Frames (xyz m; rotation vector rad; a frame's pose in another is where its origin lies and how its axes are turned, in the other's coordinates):
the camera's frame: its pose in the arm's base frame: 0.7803 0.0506 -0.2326 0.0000 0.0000 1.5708
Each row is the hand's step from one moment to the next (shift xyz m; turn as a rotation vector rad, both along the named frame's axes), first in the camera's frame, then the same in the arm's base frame.
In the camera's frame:
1: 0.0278 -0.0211 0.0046 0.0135 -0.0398 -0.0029
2: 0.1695 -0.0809 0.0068 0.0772 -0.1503 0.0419
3: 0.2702 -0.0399 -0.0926 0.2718 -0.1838 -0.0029
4: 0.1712 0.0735 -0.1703 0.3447 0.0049 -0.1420
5: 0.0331 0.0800 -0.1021 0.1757 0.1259 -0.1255
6: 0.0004 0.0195 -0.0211 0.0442 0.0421 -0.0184
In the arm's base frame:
1: 0.0211 0.0278 0.0046 0.0398 0.0135 -0.0029
2: 0.0809 0.1695 0.0068 0.1503 0.0772 0.0419
3: 0.0399 0.2702 -0.0926 0.1838 0.2718 -0.0029
4: -0.0735 0.1712 -0.1703 -0.0049 0.3447 -0.1420
5: -0.0800 0.0331 -0.1021 -0.1259 0.1757 -0.1255
6: -0.0195 0.0004 -0.0211 -0.0421 0.0442 -0.0184

